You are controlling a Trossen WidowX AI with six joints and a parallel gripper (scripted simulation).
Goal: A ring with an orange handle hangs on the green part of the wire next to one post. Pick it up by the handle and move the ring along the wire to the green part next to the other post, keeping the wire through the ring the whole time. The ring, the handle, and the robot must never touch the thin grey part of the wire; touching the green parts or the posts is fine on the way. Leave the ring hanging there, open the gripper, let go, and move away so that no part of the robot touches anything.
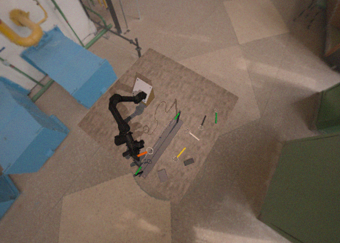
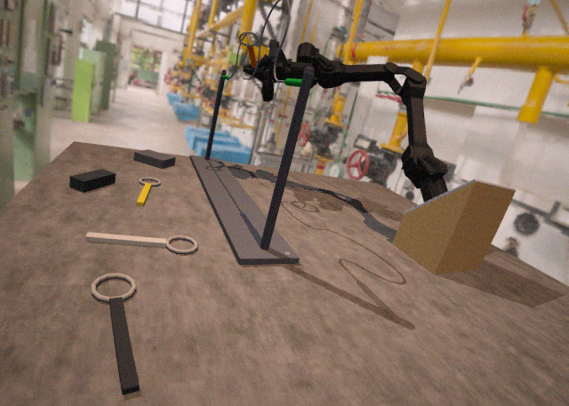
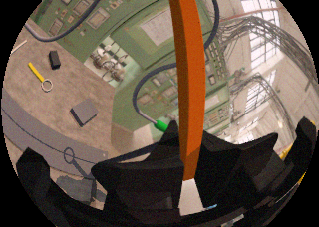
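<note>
My gripper tip is now 1 cm short of the orange-handled ring, 8 cm to the right of it and 5 cm below it. Round my gripper tip: yellow-handled ring: 22 cm ahead, 22 cm to the left, 33 cm below; dark-handled ring: 24 cm ahead, 62 cm to the left, 33 cm below; cream-handled ring: 20 cm ahead, 47 cm to the left, 33 cm below.
</note>
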